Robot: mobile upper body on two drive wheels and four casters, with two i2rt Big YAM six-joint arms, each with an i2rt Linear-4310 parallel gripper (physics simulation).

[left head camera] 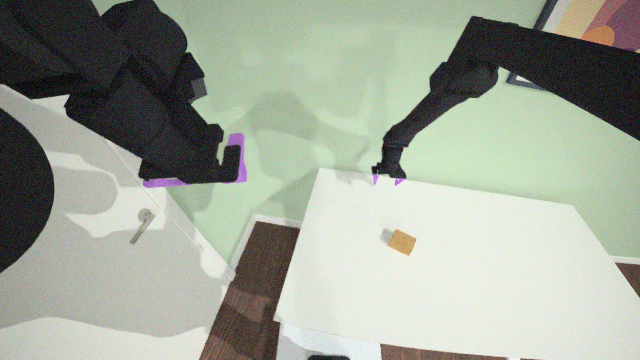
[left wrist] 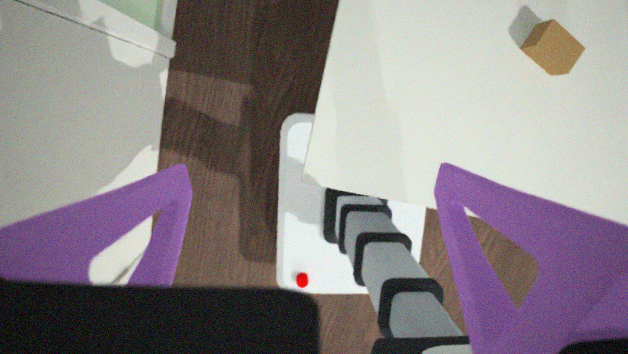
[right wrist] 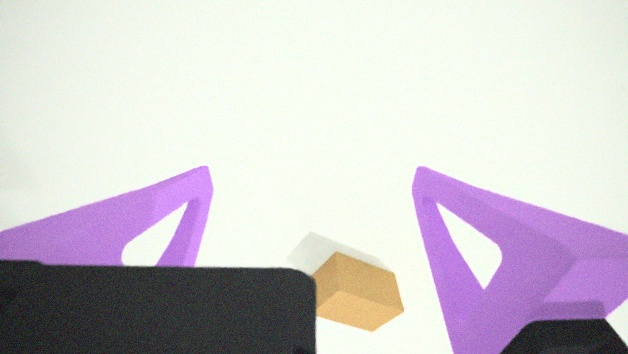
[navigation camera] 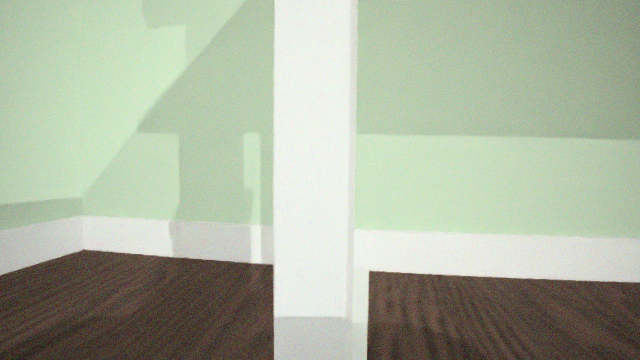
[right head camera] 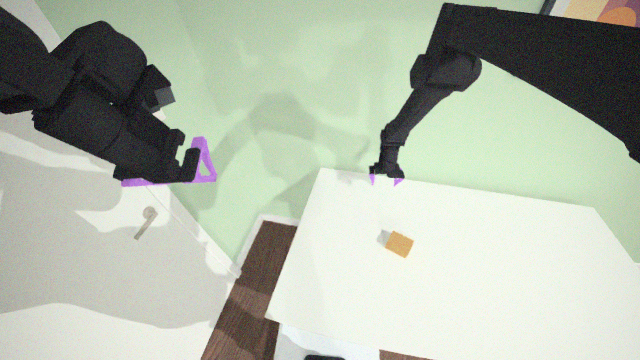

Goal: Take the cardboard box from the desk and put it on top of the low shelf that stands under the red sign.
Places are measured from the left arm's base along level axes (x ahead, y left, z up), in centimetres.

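Pixels of known places: left gripper, between the fingertips: (left head camera: 217,179) (left wrist: 313,177) (right head camera: 192,179); right gripper, between the fingertips: (left head camera: 384,184) (right wrist: 312,177) (right head camera: 383,185).
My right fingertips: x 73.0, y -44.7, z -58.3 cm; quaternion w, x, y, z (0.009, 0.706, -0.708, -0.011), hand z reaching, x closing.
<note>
Behind a point stands the place of what it marks.
The small orange-brown cardboard box (left head camera: 402,242) @[x 47.7, y -48.8, z -64.0 cm] (right head camera: 399,244) @[x 47.8, y -49.0, z -64.0 cm] (left wrist: 553,48) @[x 48.6, y -48.1, z -64.0 cm] (right wrist: 357,295) @[x 52.8, y -49.4, z -64.1 cm] lies on the white desk (left head camera: 465,300) @[x 25.9, y -70.6, z -69.0 cm] (right head camera: 465,300) @[x 28.3, y -71.8, z -69.0 cm] (left wrist: 465,110) @[x 35.9, y -34.2, z -69.0 cm] (right wrist: 310,90) @[x 73.2, y -44.4, z -69.0 cm]. My right gripper (left head camera: 387,181) @[x 73.0, y -44.7, z -58.3 cm] (right head camera: 384,181) @[x 73.0, y -44.7, z -58.3 cm] (right wrist: 312,177) @[x 73.0, y -44.7, z -58.3 cm] is open and empty, above the desk's far side; in the head views it appears beyond the box. In the right wrist view the box shows low between its fingers, partly hidden by a dark part of the gripper. My left gripper (left wrist: 313,177) @[x 32.1, y -0.7, z -14.9 cm] is open and empty, left of the desk in the head views. The low shelf and the red sign do not show.
A grey-white door with a handle (left head camera: 143,225) @[x 40.2, y 44.7, z -47.7 cm] (right head camera: 146,222) @[x 40.1, y 44.8, z -47.7 cm] stands at the left. A framed picture (left head camera: 595,30) @[x 82.9, y -108.1, z 9.2 cm] (right head camera: 600,10) @[x 83.5, y -104.4, z 9.3 cm] hangs at the upper right on the green wall. In the navigation view a white post (navigation camera: 312,160) @[x 51.3, y -21.6, z -117.5 cm] stands in front of the wall.
</note>
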